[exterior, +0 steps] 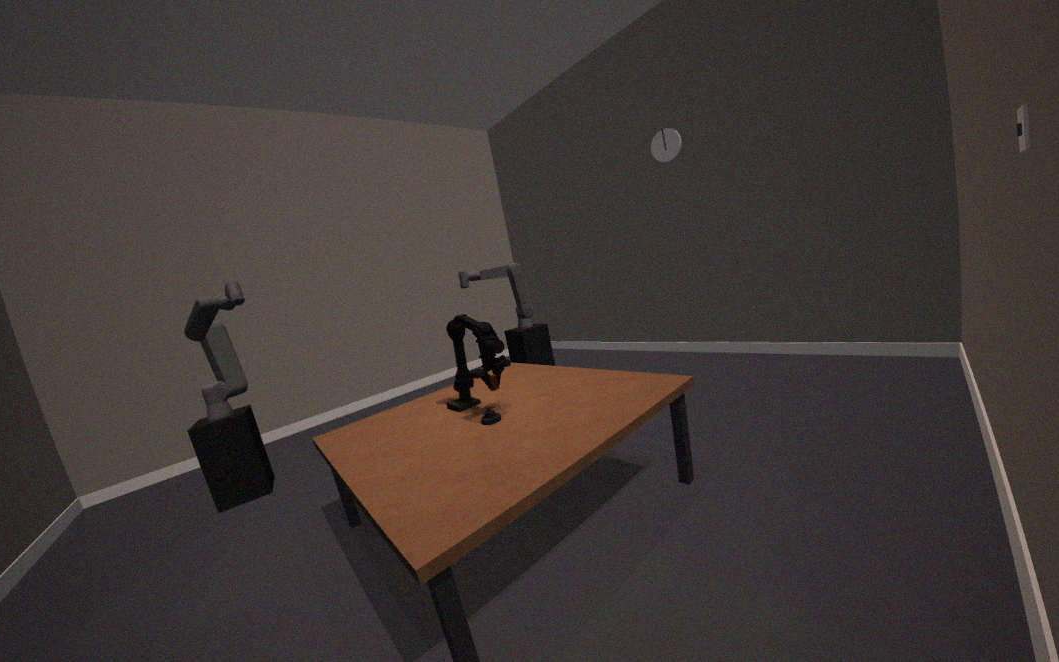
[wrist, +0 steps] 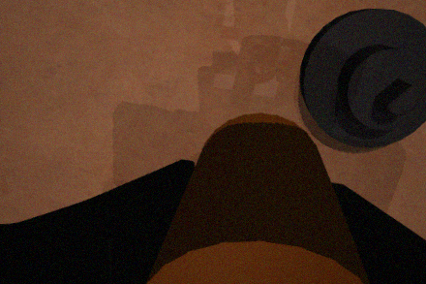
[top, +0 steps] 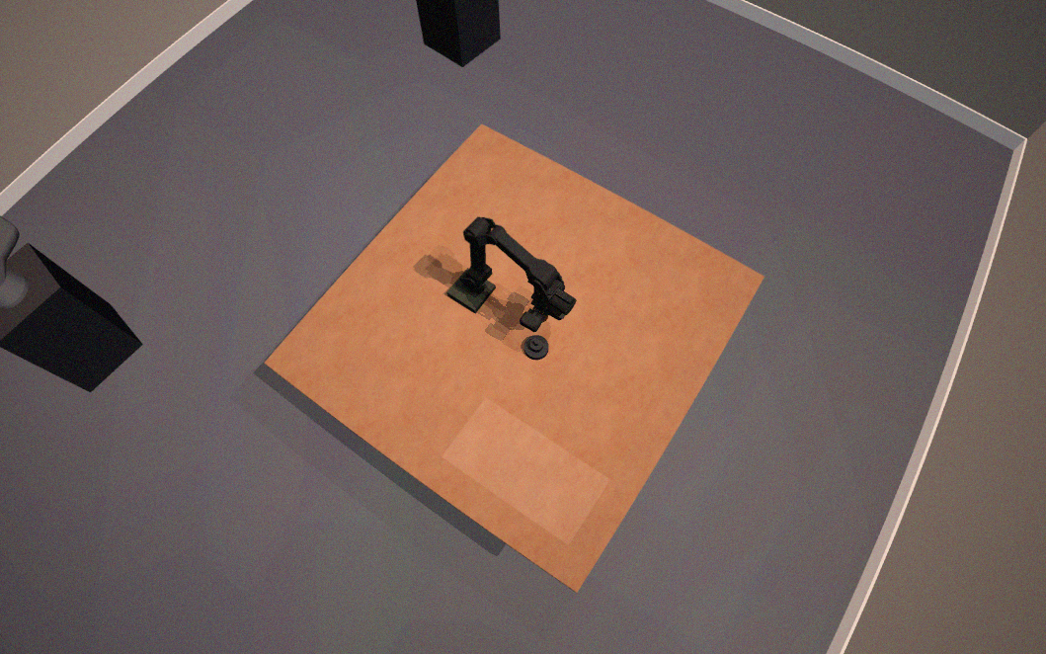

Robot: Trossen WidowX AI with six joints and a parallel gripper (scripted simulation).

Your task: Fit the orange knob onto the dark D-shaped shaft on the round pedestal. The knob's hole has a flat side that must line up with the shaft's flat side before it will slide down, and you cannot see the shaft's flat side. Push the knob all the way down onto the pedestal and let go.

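Right now the pedestal is 90 mm below my gripper tip, 60 mm to the right of it and 30 mm ahead of it. The rest, counted from my gripper tip: orange knob: 20 mm above.
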